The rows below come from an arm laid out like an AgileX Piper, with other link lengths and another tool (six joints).
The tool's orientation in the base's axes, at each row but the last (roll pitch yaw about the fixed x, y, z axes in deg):
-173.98 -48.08 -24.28
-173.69 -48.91 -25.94
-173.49 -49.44 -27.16
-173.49 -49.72 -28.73
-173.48 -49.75 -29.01
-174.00 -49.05 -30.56
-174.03 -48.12 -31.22
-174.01 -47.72 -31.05
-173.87 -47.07 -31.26
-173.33 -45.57 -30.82
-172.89 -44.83 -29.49
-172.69 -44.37 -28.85
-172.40 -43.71 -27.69
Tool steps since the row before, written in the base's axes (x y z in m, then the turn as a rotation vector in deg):
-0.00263 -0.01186 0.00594 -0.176 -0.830 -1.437
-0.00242 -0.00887 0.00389 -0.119 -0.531 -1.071
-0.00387 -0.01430 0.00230 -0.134 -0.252 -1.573
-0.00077 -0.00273 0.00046 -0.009 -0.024 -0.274
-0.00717 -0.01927 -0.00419 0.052 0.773 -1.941
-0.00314 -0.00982 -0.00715 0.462 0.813 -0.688
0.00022 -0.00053 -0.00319 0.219 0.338 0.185
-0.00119 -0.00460 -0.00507 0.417 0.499 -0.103
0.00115 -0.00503 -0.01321 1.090 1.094 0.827
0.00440 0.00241 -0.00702 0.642 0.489 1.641
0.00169 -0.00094 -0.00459 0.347 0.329 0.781
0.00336 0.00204 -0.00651 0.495 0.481 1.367
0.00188 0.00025 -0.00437 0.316 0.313 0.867
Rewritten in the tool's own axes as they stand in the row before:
0.00608 0.01160 -0.00336 -0.948 0.939 1.002
0.00405 0.00884 -0.00226 -0.725 0.614 0.735
0.00375 0.01449 -0.00080 -1.198 0.399 0.981
0.00076 0.00277 -0.00013 -0.207 0.046 0.176
-0.00121 0.02077 0.00271 -1.694 -0.583 1.076
-0.00390 0.01067 0.00533 -0.530 -0.884 0.535
-0.00207 0.00059 0.00243 0.146 -0.412 -0.072
-0.00284 0.00499 0.00391 -0.009 -0.624 0.209
-0.00722 0.00492 0.01117 0.853 -1.524 -0.135
-0.00323 -0.00351 0.00719 1.382 -0.852 -0.841
-0.00186 0.00056 0.00458 0.650 -0.510 -0.395
-0.00315 -0.00261 0.00641 1.100 -0.761 -0.746
-0.00190 -0.00053 0.00434 0.696 -0.491 -0.473

